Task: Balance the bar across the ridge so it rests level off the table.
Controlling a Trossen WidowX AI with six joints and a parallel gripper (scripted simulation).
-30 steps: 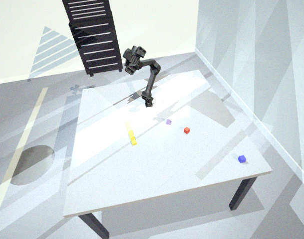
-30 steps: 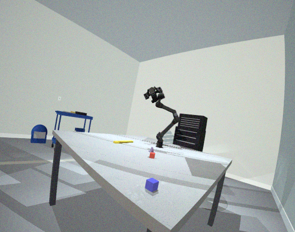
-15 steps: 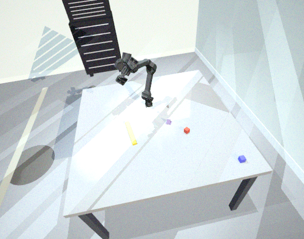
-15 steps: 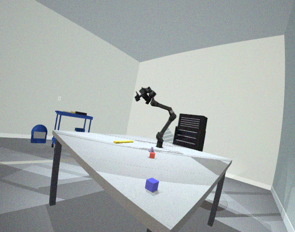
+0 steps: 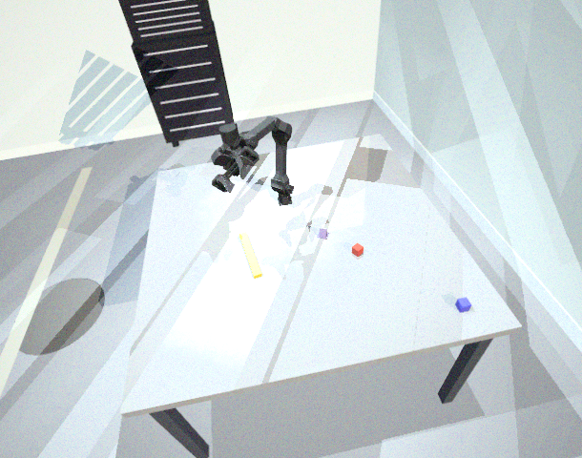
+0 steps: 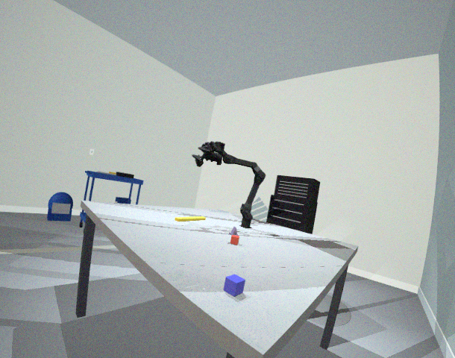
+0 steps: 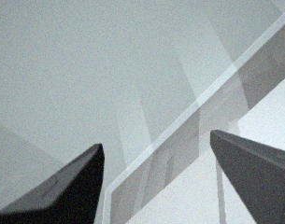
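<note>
The yellow bar lies 80 mm behind my gripper tip, 10 mm to the right of it and 410 mm below it. Round my gripper tip: blue cube: 350 mm ahead, 690 mm to the left, 400 mm below; red cube: 20 mm ahead, 420 mm to the left, 400 mm below.
</note>
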